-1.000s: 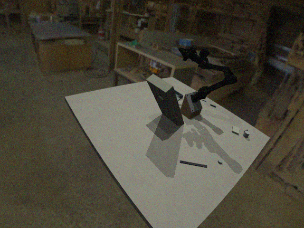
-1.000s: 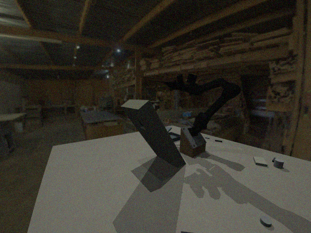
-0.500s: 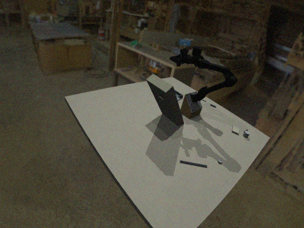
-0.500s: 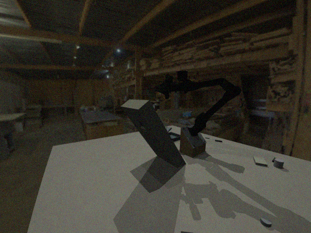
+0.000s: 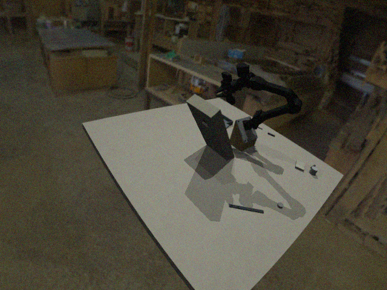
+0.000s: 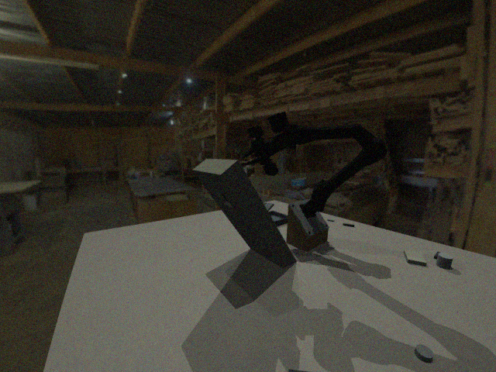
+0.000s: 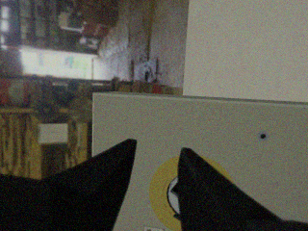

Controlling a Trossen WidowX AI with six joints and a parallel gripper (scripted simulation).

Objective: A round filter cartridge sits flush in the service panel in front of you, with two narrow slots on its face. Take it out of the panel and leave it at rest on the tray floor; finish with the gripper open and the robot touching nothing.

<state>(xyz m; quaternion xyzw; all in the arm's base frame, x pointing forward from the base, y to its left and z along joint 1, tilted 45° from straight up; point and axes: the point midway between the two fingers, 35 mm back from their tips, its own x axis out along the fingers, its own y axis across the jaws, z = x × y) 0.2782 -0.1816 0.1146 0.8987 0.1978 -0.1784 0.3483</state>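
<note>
The round grey filter cartridge lies 8 cm below my gripper tip, 8 cm ahead of it and 7 cm to the left of it. Round my gripper tip: blue-grey tray: 35 cm behind, 34 cm below, 23 cm to the right.
</note>
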